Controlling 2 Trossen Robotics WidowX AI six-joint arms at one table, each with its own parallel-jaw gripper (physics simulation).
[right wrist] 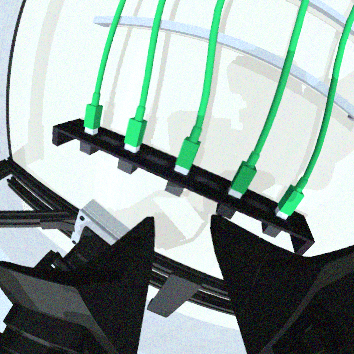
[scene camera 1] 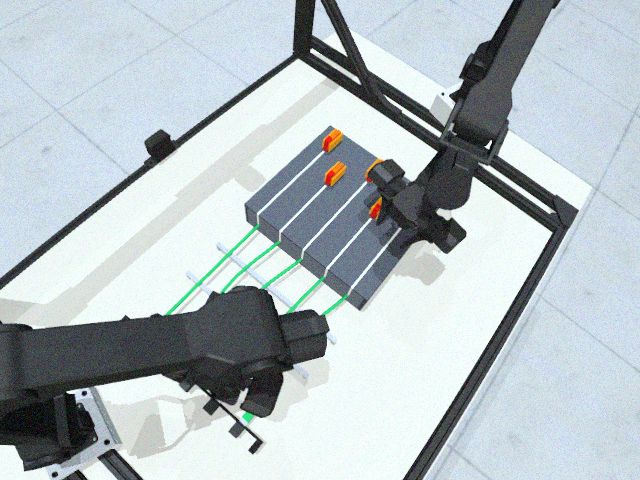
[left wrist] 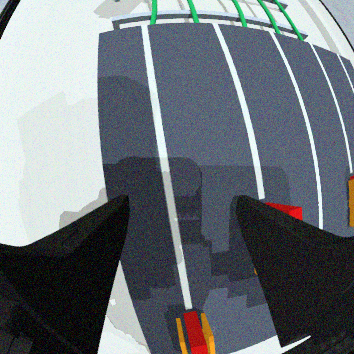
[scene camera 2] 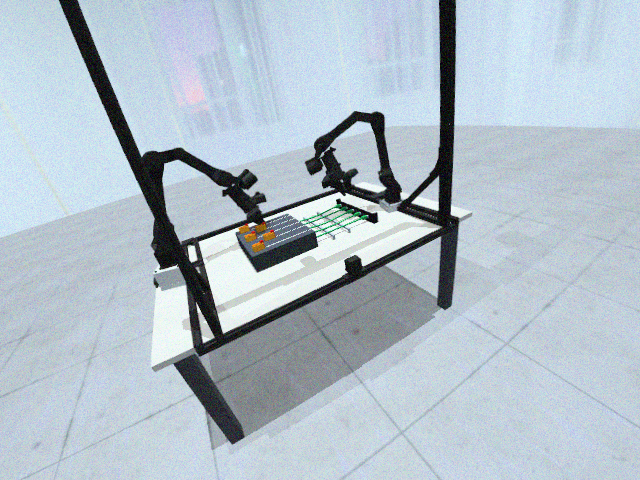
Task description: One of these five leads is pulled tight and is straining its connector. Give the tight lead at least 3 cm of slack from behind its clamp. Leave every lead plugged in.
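Where they show: left gripper, between the fingertips: (scene camera 1: 389, 235) (left wrist: 184, 203); right gripper, between the fingertips: (right wrist: 182, 222) (scene camera 2: 347, 195); left arm's base, origin of its link: (scene camera 2: 170, 263); right arm's base, origin of its link: (right wrist: 97, 247) (scene camera 1: 70, 432) (scene camera 2: 393, 200).
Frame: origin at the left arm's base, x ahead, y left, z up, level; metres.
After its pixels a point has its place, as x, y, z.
Note:
The grey block (scene camera 1: 294, 196) @(0.465, 0.009, -0.010) (scene camera 2: 284, 253) (left wrist: 200, 100) @(0.422, 0.163, -0.010) carries white lead lines and orange clamps with red tips. Clamps (scene camera 1: 332, 140) @(0.339, -0.051, 0.008) (scene camera 1: 335, 174) @(0.380, 0.016, 0.006) show plainly; the nearest clamp (left wrist: 196, 331) @(0.297, 0.151, 0.009) is at the bottom of the left wrist view. Green leads (scene camera 1: 211, 267) @(0.654, 0.039, -0.049) (right wrist: 148, 75) @(0.717, 0.113, -0.050) leave the block; the leftmost in scene camera 1 looks straightest, others bow. All five connectors, such as the middle one (right wrist: 187, 156) @(0.752, 0.181, -0.046), sit in the black rail (right wrist: 156, 162) @(0.776, 0.162, -0.047). My left gripper (left wrist: 184, 203) @(0.365, 0.166, -0.008) is open and empty above the block, its fingers astride one white line. My right gripper (right wrist: 182, 222) @(0.757, 0.200, 0.019) is partly open and empty, near the rail.
Pale bars (scene camera 1: 248, 265) @(0.598, 0.067, -0.050) (right wrist: 182, 30) @(0.669, 0.114, -0.056) lie across under the leads. The right arm (scene camera 1: 134, 346) @(0.761, 0.219, 0.323) hides part of the leads and rail in scene camera 1. The left arm hides a clamp there. A black frame (scene camera 1: 232, 100) edges the table, with a small black box (scene camera 2: 353, 264) @(0.616, -0.265, -0.035) on it.

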